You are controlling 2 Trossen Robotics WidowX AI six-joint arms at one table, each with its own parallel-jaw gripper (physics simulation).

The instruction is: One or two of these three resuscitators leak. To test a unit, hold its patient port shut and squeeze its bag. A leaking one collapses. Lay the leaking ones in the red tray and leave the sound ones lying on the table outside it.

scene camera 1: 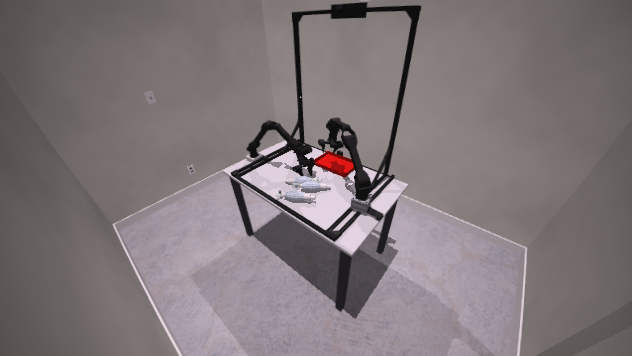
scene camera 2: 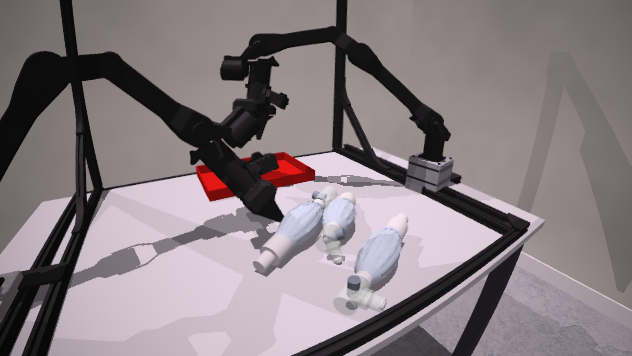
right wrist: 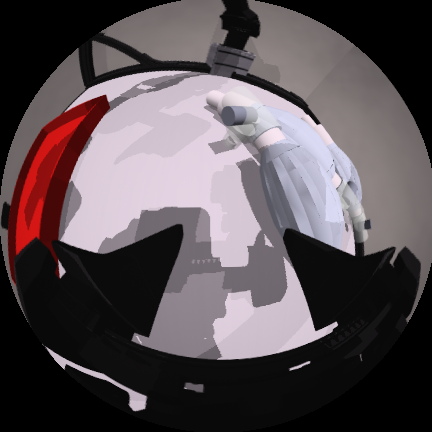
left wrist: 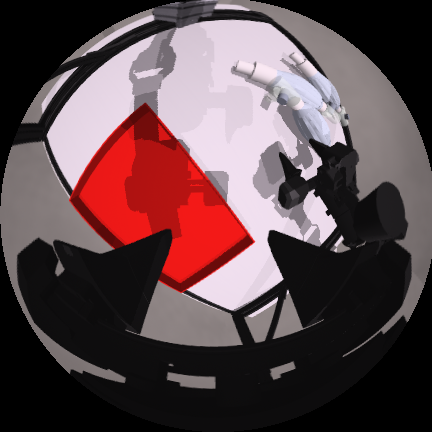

Labels:
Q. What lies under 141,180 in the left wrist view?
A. A red tray.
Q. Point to a resuscitator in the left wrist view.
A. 257,71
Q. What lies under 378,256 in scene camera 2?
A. A resuscitator.

